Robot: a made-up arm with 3 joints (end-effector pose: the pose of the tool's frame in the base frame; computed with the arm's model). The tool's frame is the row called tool.
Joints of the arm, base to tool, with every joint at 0 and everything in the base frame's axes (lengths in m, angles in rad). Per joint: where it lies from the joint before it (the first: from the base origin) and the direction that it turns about. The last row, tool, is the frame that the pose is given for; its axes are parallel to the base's.
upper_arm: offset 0.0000 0.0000 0.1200 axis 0 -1 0
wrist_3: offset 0.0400 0.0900 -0.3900 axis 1 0 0
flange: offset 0.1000 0.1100 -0.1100 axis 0 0 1
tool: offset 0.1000 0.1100 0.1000
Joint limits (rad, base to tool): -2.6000..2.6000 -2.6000..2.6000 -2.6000..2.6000
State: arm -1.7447 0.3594 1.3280
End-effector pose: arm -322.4 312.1 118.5 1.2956 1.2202 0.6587
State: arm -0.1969 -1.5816 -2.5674
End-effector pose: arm 44.4 80.4 -249.0 -0.7203 -1.7801 -1.7599
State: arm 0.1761 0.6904 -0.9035
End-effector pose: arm 342.4 173.1 -158.7 0.7133 0.1528 -0.8037
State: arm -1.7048 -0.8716 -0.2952
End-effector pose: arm -569.8 202.2 -73.3 -0.8568 1.4484 0.5175
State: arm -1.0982 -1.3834 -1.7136
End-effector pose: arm -238.0 79.3 -265.2 -1.4808 -0.3319 -0.6248
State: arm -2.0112 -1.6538 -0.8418
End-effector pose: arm -573.1 71.0 71.0 -1.3841 0.8419 0.9774
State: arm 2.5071 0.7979 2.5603
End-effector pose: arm 207.6 148.1 395.3 2.1655 0.9884 -1.0266
